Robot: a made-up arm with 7 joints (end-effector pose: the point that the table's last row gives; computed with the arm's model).
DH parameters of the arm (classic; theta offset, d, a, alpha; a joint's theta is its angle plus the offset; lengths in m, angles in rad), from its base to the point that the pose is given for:
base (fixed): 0 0 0 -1.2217
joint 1: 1.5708 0 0 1.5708
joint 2: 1.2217 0 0 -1.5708
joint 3: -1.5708 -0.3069 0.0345 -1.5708
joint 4: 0 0 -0.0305 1.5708
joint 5: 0 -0.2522 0 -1.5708
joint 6: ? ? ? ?
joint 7: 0 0 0 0
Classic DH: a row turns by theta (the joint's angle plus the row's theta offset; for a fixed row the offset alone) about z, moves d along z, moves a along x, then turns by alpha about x.
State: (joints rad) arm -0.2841 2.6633 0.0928 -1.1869 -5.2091 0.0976 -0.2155
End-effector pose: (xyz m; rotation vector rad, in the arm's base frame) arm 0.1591 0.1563 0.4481 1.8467 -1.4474 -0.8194
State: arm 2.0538 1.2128 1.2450 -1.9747 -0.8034 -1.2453 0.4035
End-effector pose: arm 0.0005 0.3640 0.0251 -0.2656 -0.3791 -1.9390
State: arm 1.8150 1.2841 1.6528 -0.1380 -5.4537 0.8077 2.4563
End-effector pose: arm -0.2921 0.4197 0.2337 -0.5903 1.4257 -1.5391
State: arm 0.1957 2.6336 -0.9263 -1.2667 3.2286 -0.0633 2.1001
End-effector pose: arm 0.1779 0.3973 0.2250 1.1447 1.5644 -2.2298
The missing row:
joint 6: 0 0 0 1.5708
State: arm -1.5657 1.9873 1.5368 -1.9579 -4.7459 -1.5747 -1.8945
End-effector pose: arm -0.2949 0.2035 0.0858 0.2464 0.2458 -1.4226
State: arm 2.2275 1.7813 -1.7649 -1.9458 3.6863 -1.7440 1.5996
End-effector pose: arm -0.2093 0.1118 0.2851 2.3131 -0.8190 0.0266
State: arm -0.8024 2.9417 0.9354 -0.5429 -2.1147 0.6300 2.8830
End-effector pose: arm -0.3150 0.0313 0.4573 -1.2437 1.5925 0.1364
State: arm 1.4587 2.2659 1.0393 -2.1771 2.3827 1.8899 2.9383
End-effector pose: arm 0.2870 0.1294 -0.0592 1.3652 0.5682 1.8941
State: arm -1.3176 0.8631 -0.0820 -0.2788 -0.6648 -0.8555 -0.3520
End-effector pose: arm 0.4917 0.2699 0.0446 1.4745 -1.7837 -1.3545
